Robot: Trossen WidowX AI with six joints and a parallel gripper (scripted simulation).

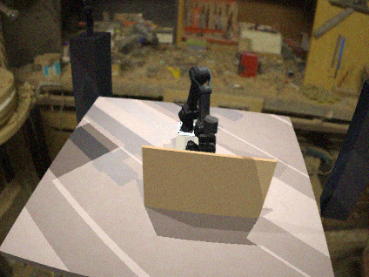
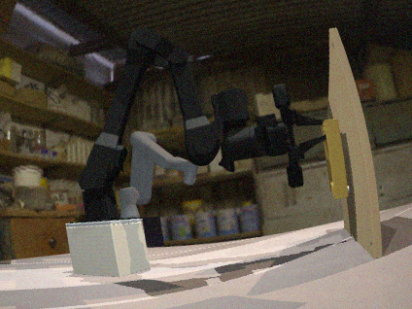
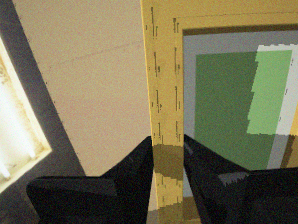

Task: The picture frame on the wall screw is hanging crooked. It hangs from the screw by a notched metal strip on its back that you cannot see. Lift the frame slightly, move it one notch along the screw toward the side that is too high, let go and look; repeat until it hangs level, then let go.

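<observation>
The picture frame is 5 cm below my gripper tip and 1 cm to the left of it. Also, from my gripper tip: tan wall board (6 cm below, 2 cm ahead, 1 cm to the left).
</observation>
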